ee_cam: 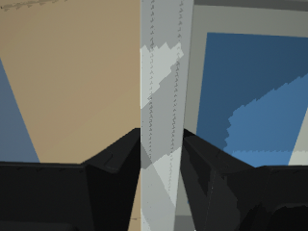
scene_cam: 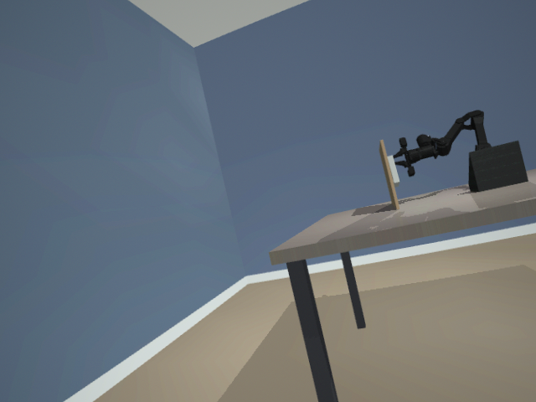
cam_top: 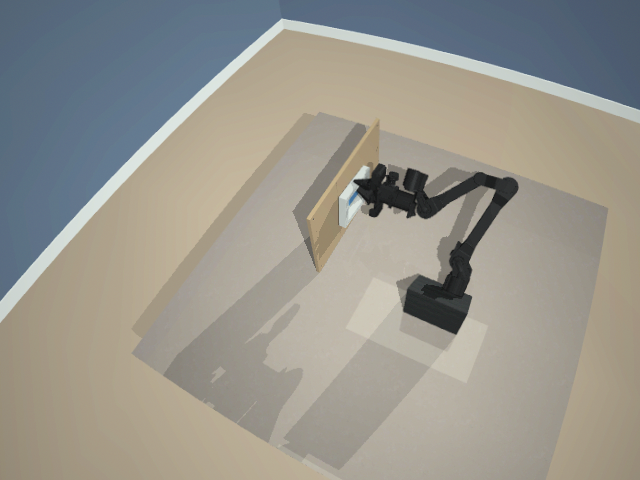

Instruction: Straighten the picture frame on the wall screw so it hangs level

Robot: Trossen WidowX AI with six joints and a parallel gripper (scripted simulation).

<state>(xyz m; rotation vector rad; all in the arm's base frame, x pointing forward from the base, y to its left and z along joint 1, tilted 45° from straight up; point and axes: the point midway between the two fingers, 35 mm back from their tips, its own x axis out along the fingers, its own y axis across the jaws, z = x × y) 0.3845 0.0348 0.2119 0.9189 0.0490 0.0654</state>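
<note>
My gripper tip is now 50 mm above the picture frame and 10 mm to the right of it. Also, from my gripper tip: board 70 mm below, 10 mm ahead.
</note>
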